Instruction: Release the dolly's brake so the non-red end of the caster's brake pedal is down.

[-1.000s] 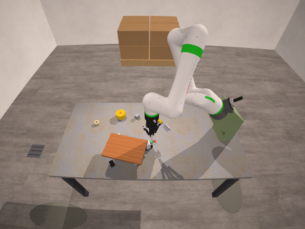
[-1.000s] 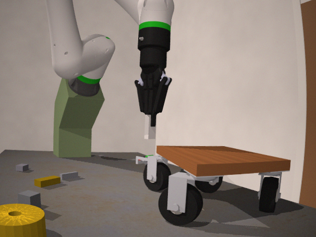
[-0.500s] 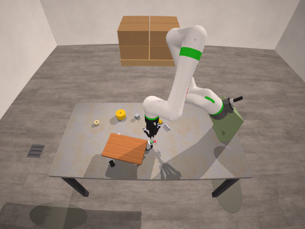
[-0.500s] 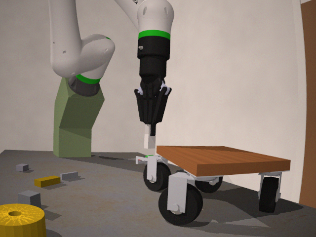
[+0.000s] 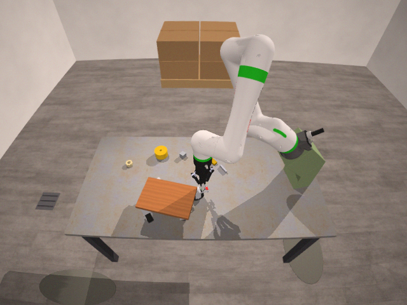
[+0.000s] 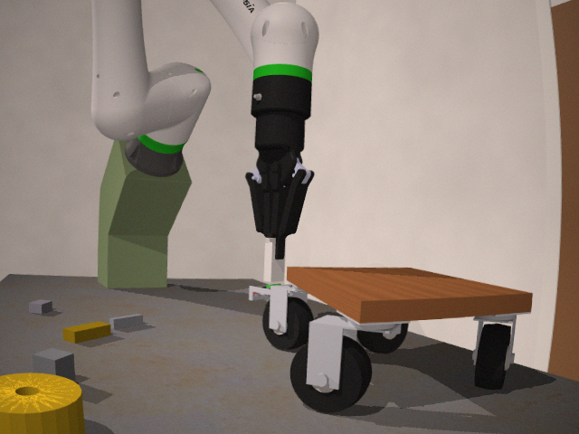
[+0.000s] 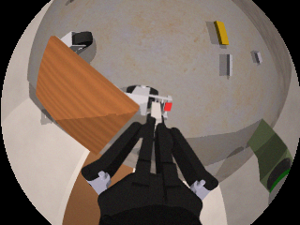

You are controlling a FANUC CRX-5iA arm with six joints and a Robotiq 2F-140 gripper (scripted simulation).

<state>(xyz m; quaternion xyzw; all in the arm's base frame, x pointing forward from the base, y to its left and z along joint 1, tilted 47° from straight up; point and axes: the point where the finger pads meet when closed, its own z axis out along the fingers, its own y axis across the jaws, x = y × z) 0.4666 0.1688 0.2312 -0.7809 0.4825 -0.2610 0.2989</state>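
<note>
My hand is 50 mm above the brake pedal, 10 mm to the left of it and 10 mm past it. Round my hand: grey bar (240 mm to the right, 120 mm below, 90 mm behind); yellow block (290 mm to the right, 120 mm below); grey cube (280 mm to the right, 210 mm ahead, 120 mm below).
</note>
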